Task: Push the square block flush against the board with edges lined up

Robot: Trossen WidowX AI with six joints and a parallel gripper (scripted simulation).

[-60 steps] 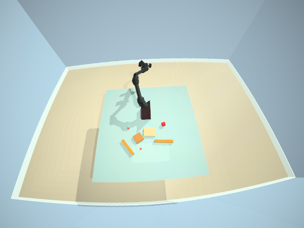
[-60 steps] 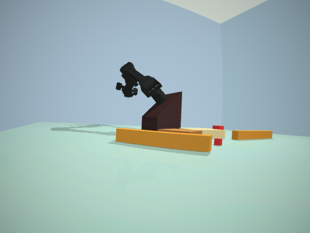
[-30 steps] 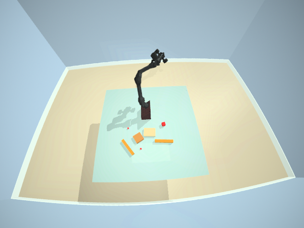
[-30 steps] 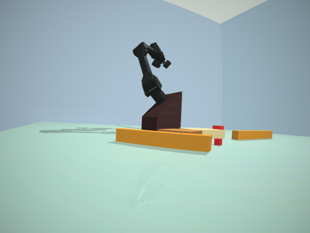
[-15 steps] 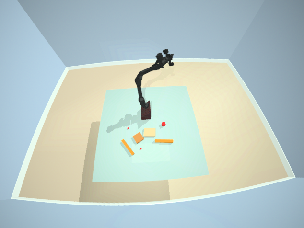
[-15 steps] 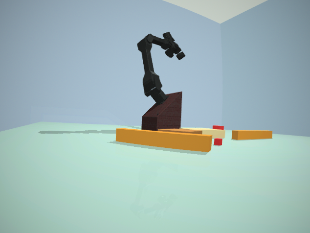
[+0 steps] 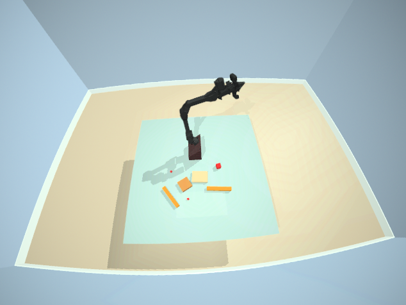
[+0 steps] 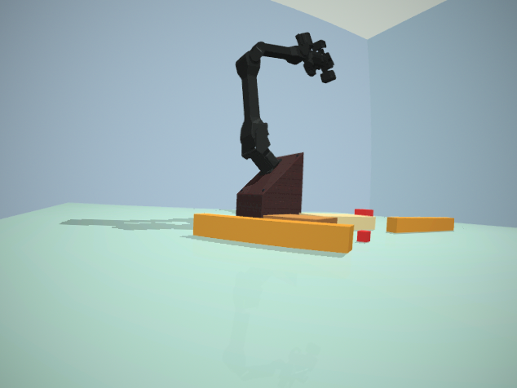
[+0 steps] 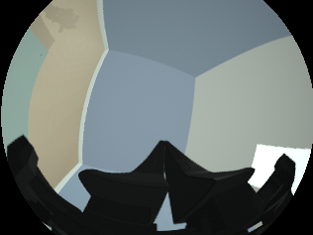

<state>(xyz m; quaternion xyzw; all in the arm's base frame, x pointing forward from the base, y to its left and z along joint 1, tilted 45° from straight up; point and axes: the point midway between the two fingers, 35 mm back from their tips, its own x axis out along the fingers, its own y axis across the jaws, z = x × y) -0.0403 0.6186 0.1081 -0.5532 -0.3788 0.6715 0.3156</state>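
My gripper tip is 650 mm above the orange square block, 560 mm to the left of it and 460 mm short of it. Also, from my gripper tip: red cube (640 mm below, 340 mm ahead, 220 mm to the right); then cream square block (650 mm below, 410 mm to the right, 410 mm ahead).
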